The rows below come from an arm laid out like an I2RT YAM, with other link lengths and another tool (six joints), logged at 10 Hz.
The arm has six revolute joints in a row. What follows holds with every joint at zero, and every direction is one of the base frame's. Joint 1 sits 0.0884 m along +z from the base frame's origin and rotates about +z. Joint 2 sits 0.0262 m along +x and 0.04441 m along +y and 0.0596 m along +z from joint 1 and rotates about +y. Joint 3 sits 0.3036 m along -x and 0.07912 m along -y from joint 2 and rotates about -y. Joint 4 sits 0.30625 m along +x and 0.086 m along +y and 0.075 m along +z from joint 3 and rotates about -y. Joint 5 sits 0.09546 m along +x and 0.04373 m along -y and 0.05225 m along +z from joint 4 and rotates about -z. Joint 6 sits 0.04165 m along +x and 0.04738 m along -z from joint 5 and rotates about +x. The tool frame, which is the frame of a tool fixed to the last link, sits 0.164 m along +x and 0.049 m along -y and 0.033 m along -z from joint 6; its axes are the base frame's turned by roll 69.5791, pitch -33.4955 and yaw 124.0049 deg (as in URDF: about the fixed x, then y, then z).
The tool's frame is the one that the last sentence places.
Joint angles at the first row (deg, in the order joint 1, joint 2, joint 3, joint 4, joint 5, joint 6):
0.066 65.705 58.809 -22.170 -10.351 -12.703
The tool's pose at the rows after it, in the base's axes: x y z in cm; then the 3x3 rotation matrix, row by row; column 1 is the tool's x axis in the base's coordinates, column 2 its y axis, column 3 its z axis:
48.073 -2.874 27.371; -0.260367 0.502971 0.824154; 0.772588 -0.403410 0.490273; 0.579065 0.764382 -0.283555
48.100 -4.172 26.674; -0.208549 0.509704 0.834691; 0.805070 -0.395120 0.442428; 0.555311 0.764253 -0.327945
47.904 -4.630 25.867; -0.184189 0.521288 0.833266; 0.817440 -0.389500 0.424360; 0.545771 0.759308 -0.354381
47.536 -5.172 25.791; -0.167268 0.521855 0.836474; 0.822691 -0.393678 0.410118; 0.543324 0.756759 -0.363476
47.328 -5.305 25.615; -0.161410 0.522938 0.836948; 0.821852 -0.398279 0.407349; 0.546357 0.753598 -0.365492
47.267 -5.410 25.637; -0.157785 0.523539 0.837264; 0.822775 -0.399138 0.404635; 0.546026 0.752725 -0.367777
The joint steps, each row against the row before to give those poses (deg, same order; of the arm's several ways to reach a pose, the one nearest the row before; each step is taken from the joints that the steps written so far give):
0.712 2.551 -1.547 1.705 6.808 -1.630
-0.163 1.536 0.834 -1.144 3.147 -0.653
-0.001 0.564 -0.258 -0.490 1.238 -0.341
-0.432 -0.257 0.006 -0.752 0.505 0.021
-0.180 -0.226 -0.273 -0.177 -0.029 0.184
-0.088 0.000 0.130 -0.262 0.090 0.004

